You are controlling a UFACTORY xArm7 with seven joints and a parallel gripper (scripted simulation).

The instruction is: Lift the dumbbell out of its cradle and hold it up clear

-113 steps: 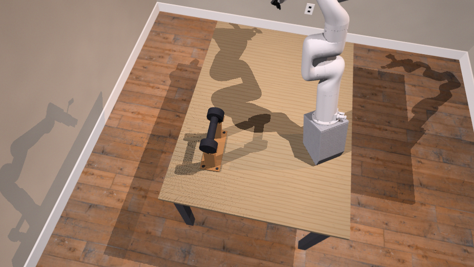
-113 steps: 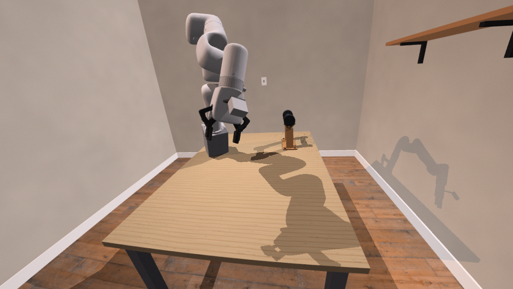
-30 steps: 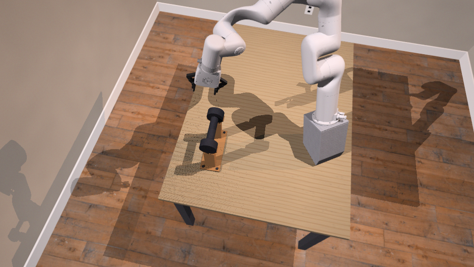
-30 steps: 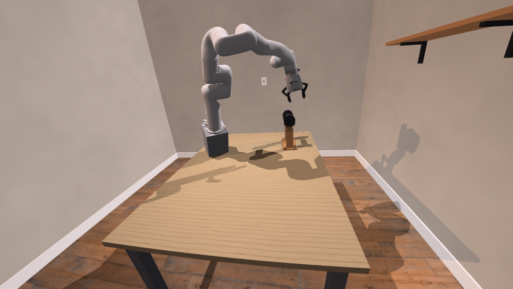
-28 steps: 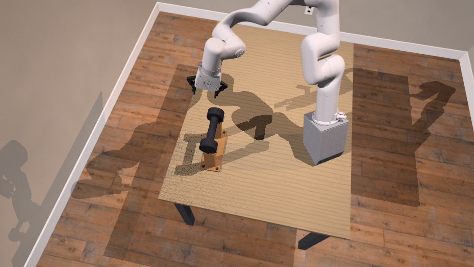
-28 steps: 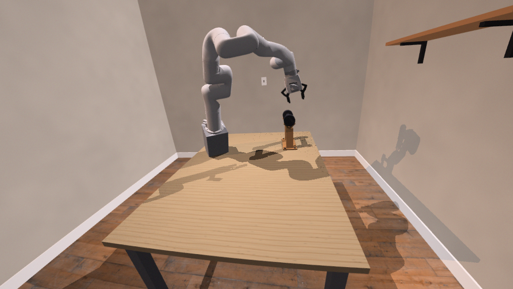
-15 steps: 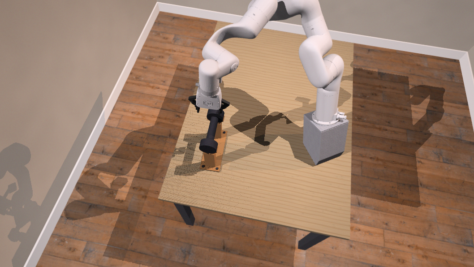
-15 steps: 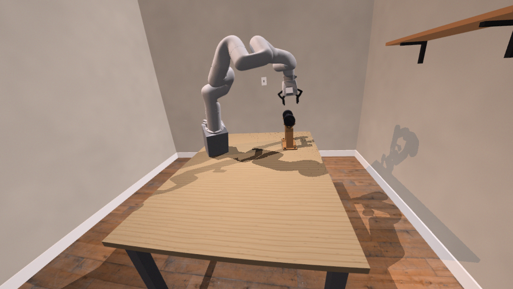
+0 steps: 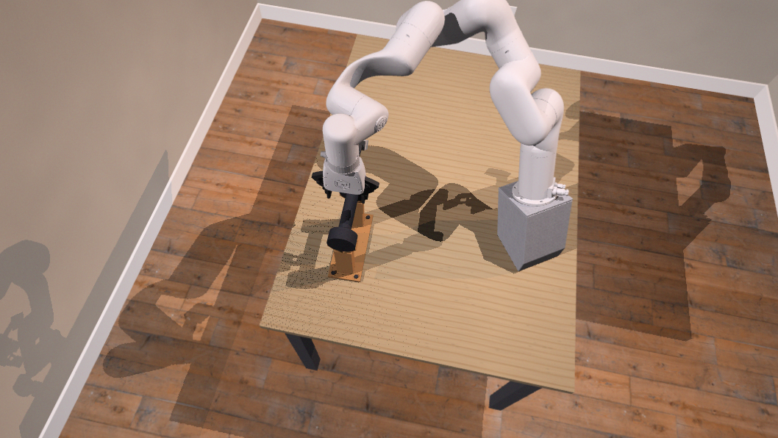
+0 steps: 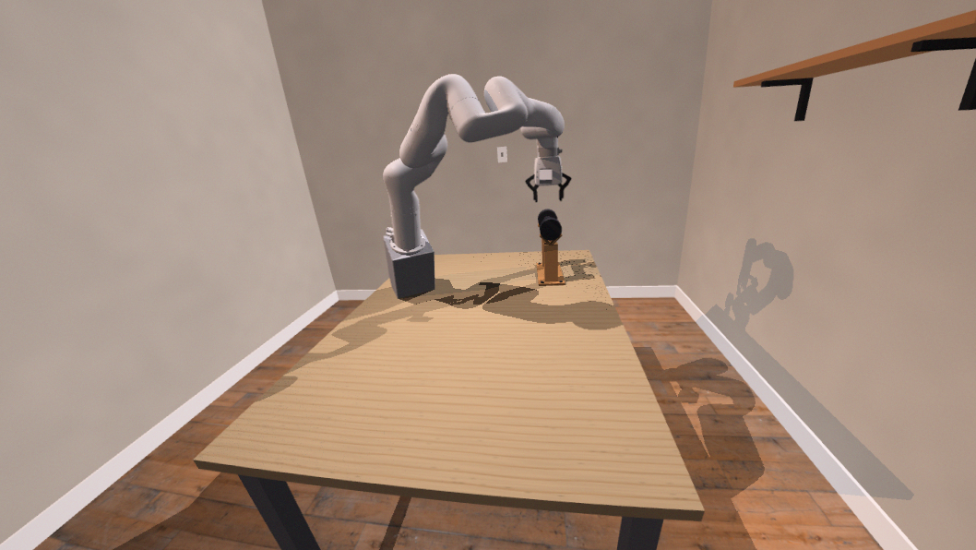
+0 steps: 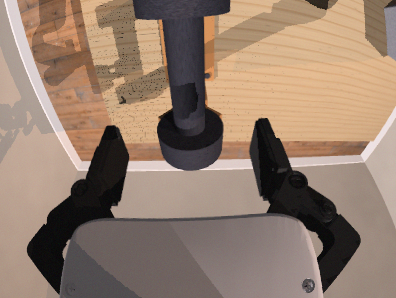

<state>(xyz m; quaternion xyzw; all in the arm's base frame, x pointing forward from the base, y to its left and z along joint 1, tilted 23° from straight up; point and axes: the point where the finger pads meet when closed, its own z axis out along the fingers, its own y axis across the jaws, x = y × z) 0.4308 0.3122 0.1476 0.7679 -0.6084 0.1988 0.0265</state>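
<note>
My hand is 10 cm above the black dumbbell. Also, from my hand: orange cradle: 22 cm below.
</note>
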